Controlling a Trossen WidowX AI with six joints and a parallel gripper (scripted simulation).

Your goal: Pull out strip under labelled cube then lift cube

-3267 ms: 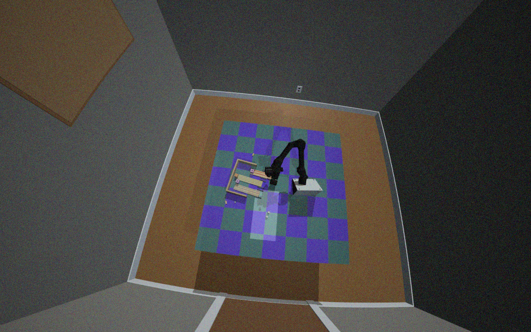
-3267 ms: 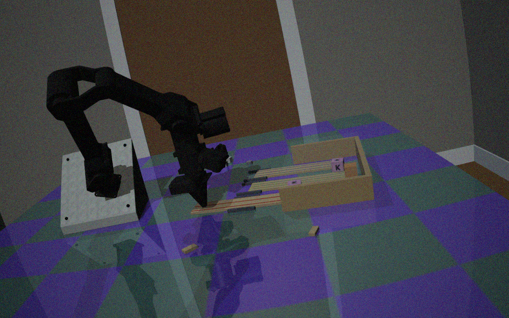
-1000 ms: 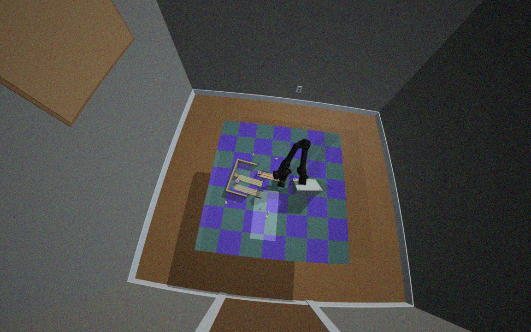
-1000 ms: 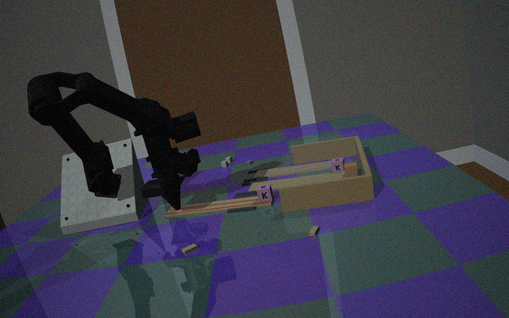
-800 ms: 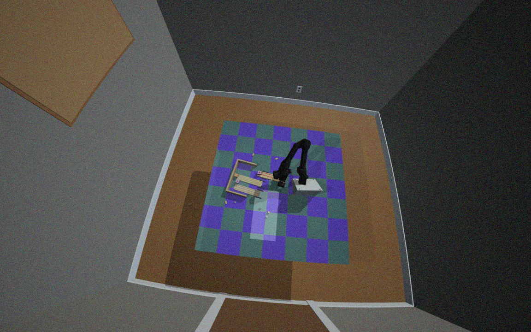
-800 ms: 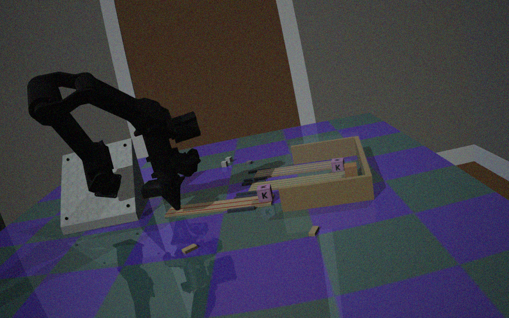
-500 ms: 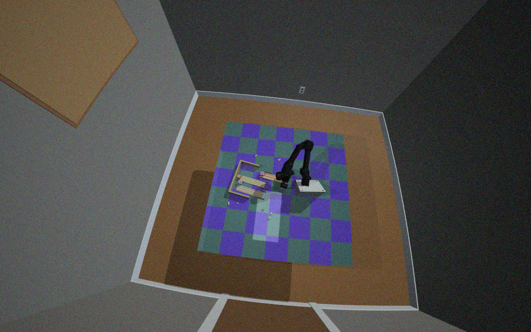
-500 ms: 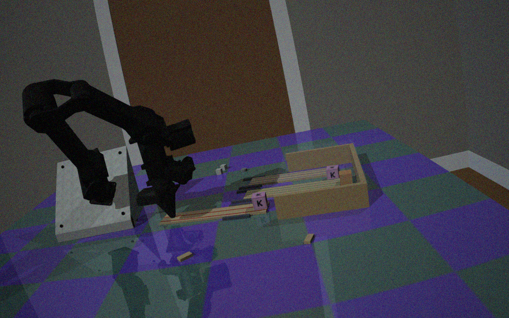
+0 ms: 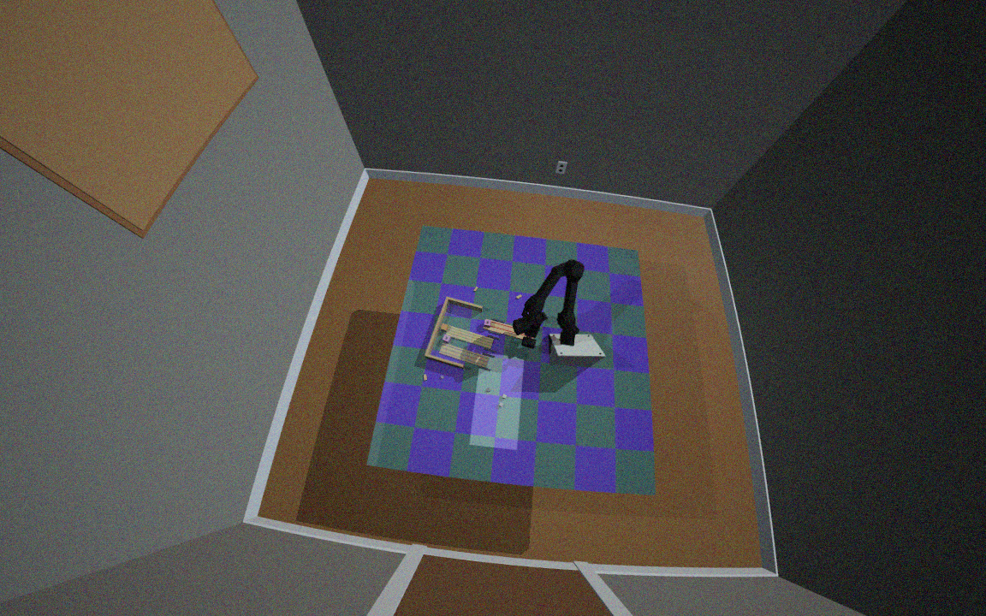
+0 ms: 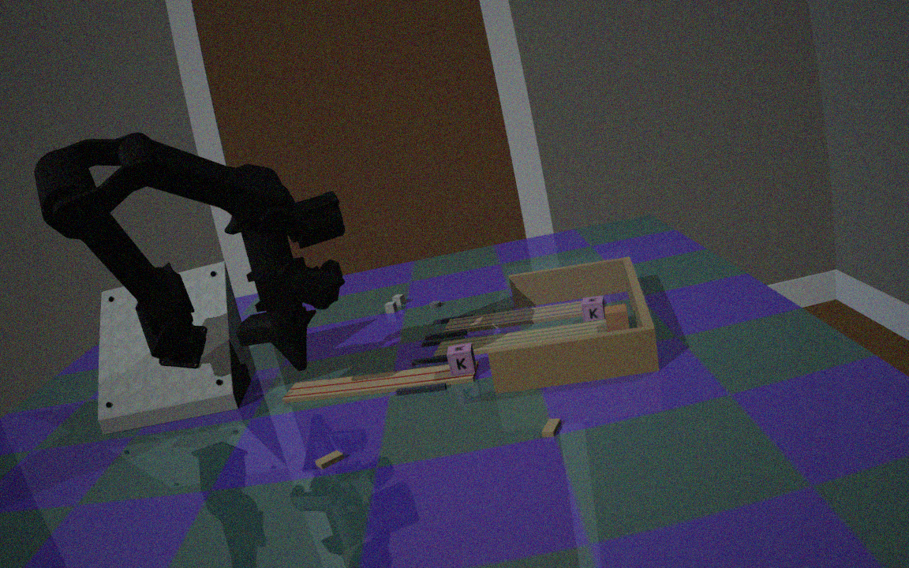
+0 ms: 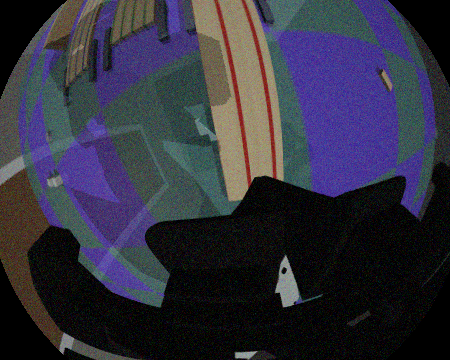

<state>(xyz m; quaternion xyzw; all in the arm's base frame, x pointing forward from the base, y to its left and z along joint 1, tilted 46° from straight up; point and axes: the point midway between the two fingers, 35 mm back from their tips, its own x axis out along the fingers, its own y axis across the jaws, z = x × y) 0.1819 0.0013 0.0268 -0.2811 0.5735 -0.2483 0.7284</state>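
Right now the strip is 10 cm ahead of my gripper tip and 3 cm below it.
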